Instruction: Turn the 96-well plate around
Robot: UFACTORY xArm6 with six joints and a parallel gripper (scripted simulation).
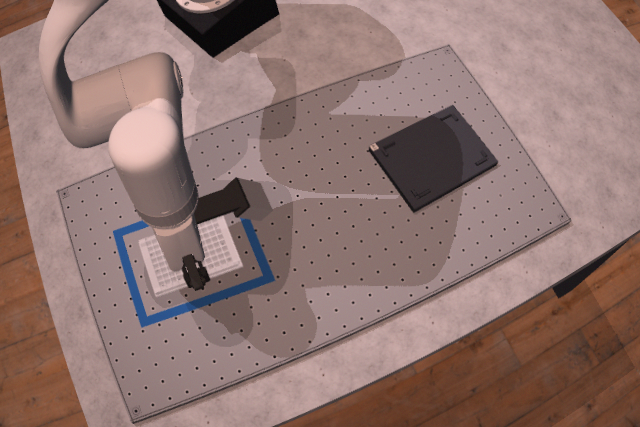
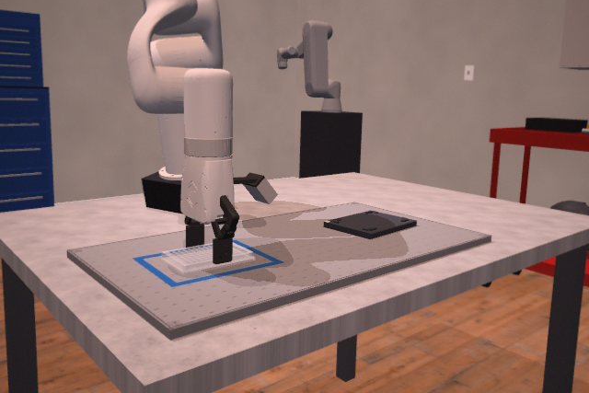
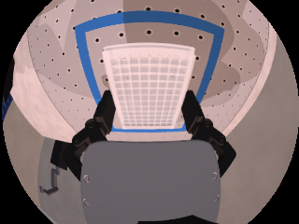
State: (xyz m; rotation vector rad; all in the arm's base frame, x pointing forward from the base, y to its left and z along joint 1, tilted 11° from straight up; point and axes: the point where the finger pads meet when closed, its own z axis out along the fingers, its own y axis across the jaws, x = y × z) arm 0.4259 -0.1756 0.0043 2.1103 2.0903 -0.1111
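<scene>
My gripper is now 10 mm above the 96-well plate. Also, from my hand: plate nest N1: 390 mm to the left, 10 mm below, 10 mm behind; then small A1 mark: 310 mm to the left, 50 mm behind, 10 mm below.
</scene>
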